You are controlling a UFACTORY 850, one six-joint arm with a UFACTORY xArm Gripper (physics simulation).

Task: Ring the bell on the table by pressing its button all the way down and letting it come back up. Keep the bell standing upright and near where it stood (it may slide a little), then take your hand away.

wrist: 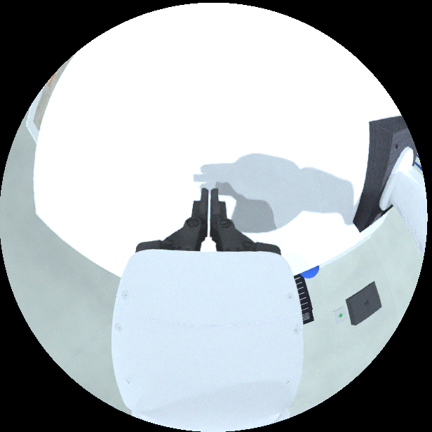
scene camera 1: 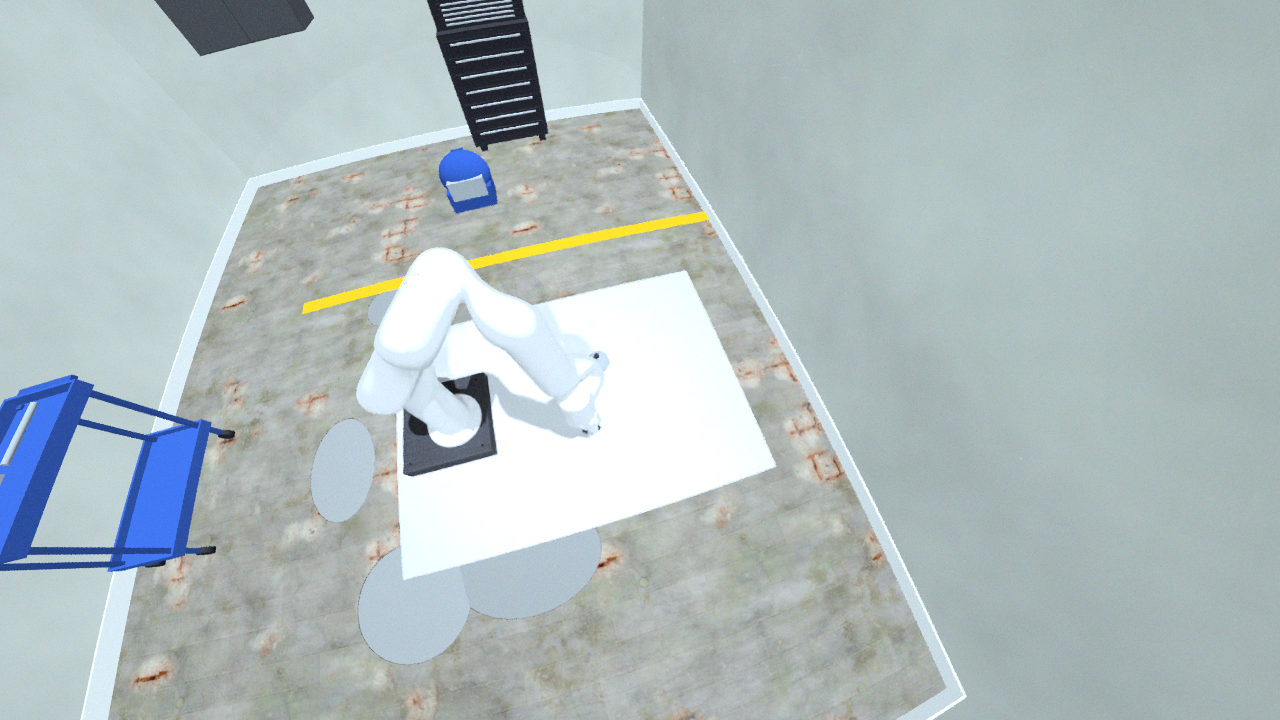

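Observation:
My gripper (wrist: 209, 199) is shut and empty, its two black fingers side by side and pointing at the white table top (scene camera 1: 680, 358) (wrist: 140, 115). In the scene view, the white hand is over the middle of the table, and the fingertips are too small to make out clearly. In the wrist view, the grey shadow (wrist: 265, 170) of the arm and fingers lies on the table close to the fingertips. I cannot make out the bell or its button in either view; the table top is very bright, and the hand hides part of it.
The arm's black base plate (scene camera 1: 483, 438) (wrist: 377, 160) is on the table's left part in the scene view. Off the table are a blue cart (scene camera 1: 162, 488), a blue rounded object (scene camera 1: 463, 166), a black drawer cabinet (scene camera 1: 496, 76) (wrist: 304, 300) and a yellow floor line (scene camera 1: 581, 240).

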